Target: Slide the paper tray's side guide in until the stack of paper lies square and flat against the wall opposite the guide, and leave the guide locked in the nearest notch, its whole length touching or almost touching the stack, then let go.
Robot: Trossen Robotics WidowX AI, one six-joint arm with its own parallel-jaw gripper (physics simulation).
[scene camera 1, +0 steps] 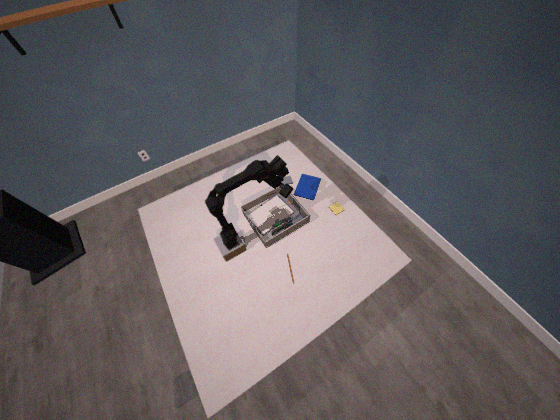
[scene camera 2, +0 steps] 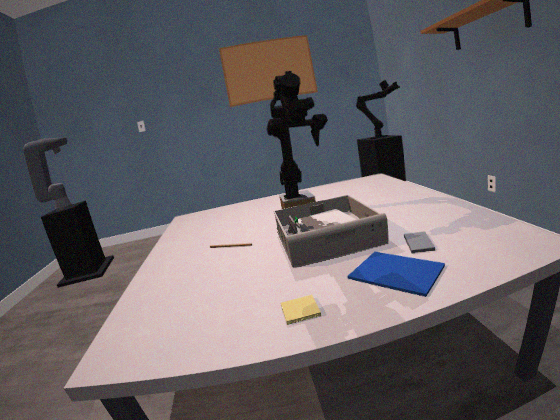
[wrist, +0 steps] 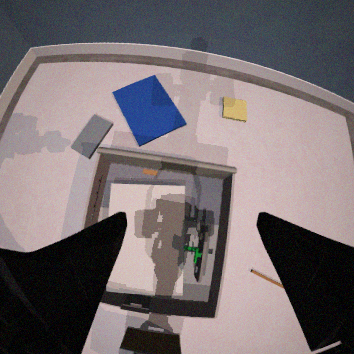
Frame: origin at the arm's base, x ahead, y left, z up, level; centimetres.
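Where they show: gripper, between the fingertips: [scene camera 1: 283, 188] [scene camera 2: 304, 147] [wrist: 192, 219]; arm's base, origin of its link: [scene camera 1: 230, 243] [scene camera 2: 292, 196].
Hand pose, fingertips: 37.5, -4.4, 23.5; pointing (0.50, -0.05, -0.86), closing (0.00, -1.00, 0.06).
Each offset is from my fingertips to the top centre of the thing, as dx, dy, dz.
The grey paper tray {-3.9, +4.3, -22.2} [scene camera 1: 289, 233] [scene camera 2: 340, 242] [wrist: 226, 230] stands on the table. A white stack of paper {-5.8, +6.7, -27.7} [scene camera 1: 265, 211] [scene camera 2: 341, 217] [wrist: 120, 205] lies inside, partly in the arm's shadow. In the wrist view a narrow strip of tray floor shows left of its upper part; its lower left edge is hidden behind a finger. The dark side guide with a green part {-8.3, -4.8, -23.7} [scene camera 1: 281, 226] [scene camera 2: 294, 224] [wrist: 199, 257] stands right of the stack in the wrist view, with a gap between them. My gripper [wrist: 192, 219] is open and empty, above the tray and touching nothing.
A blue folder {+30.7, +8.5, -31.0} [scene camera 1: 307, 186] [scene camera 2: 397, 273] [wrist: 149, 111], a yellow note pad {+31.5, -18.3, -30.7} [scene camera 1: 336, 208] [scene camera 2: 300, 309] [wrist: 235, 110], a grey block {+21.1, +24.0, -30.8} [scene camera 2: 419, 242] [wrist: 92, 136] and a pencil {-19.6, -27.7, -31.1} [scene camera 1: 290, 269] [scene camera 2: 231, 245] [wrist: 266, 278] lie around the tray. The arm's base stands beside it.
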